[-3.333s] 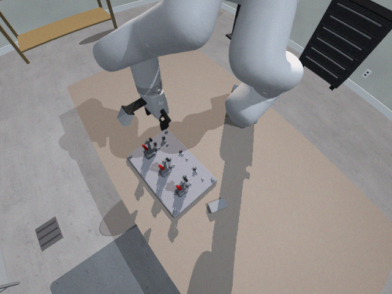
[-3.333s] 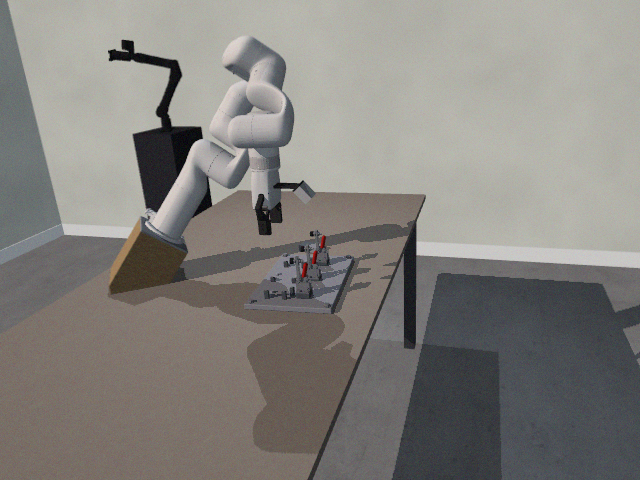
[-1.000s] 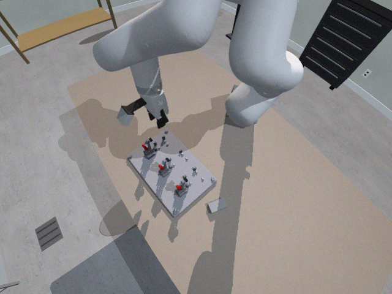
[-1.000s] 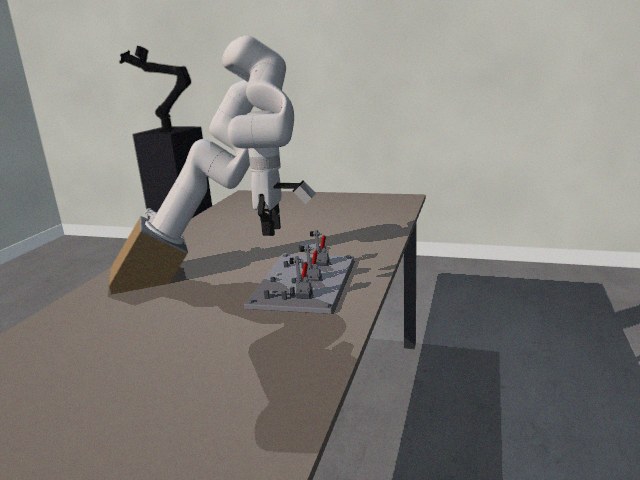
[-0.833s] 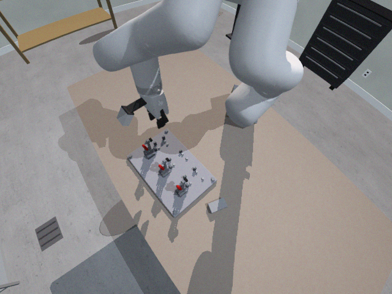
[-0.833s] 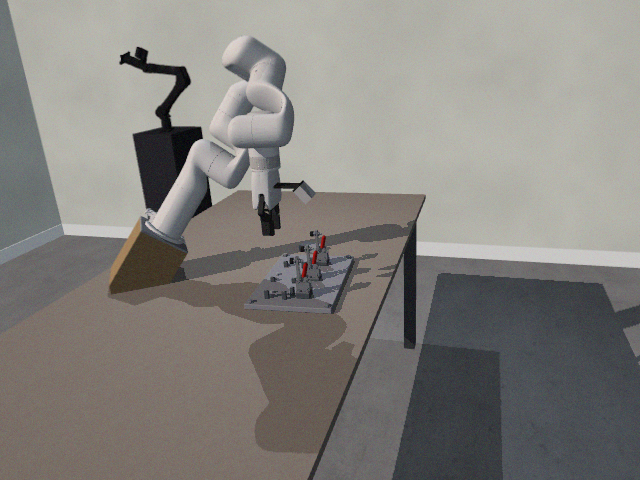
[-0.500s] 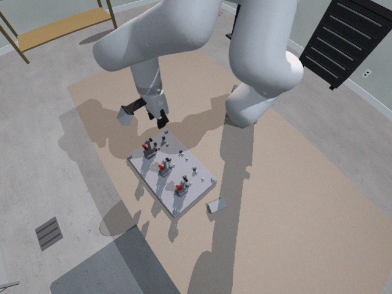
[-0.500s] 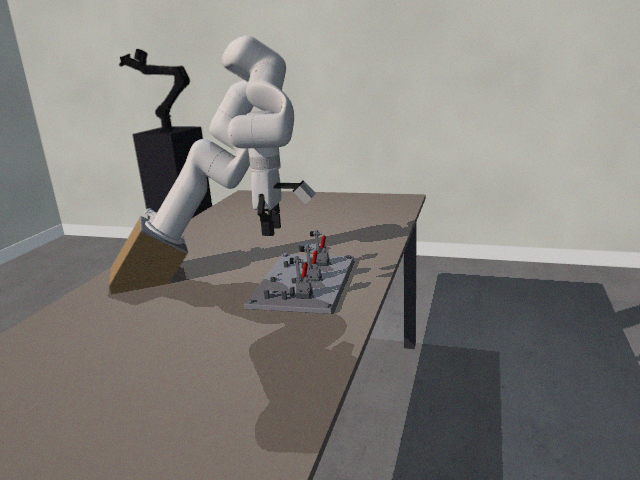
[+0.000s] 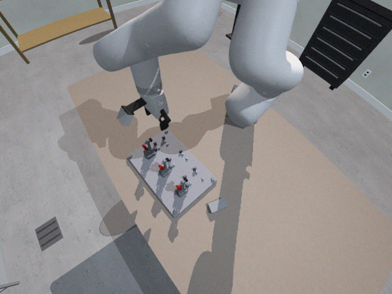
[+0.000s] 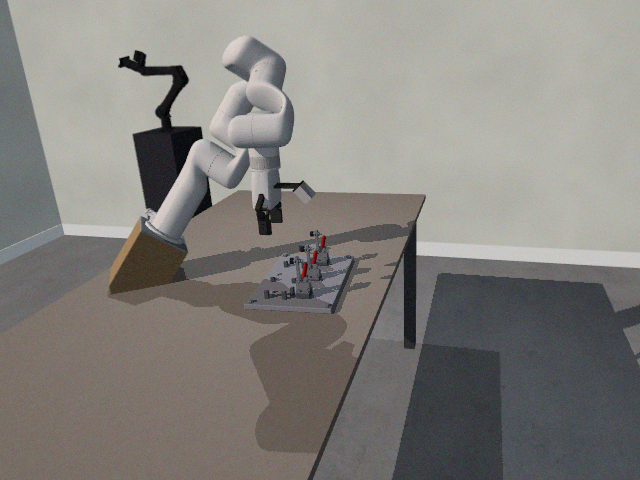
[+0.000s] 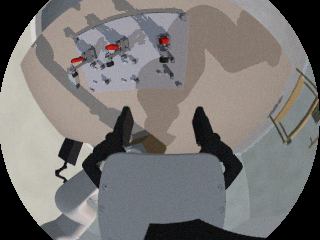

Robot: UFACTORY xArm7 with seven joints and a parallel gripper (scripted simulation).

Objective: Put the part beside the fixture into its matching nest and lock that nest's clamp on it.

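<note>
The grey block part is 35 cm to the left of my hand, 20 cm below it and 7 cm behind it. From my hand the other things lie so: grey fixture plate: 21 cm below, 11 cm to the left, 2 cm ahead.
</note>
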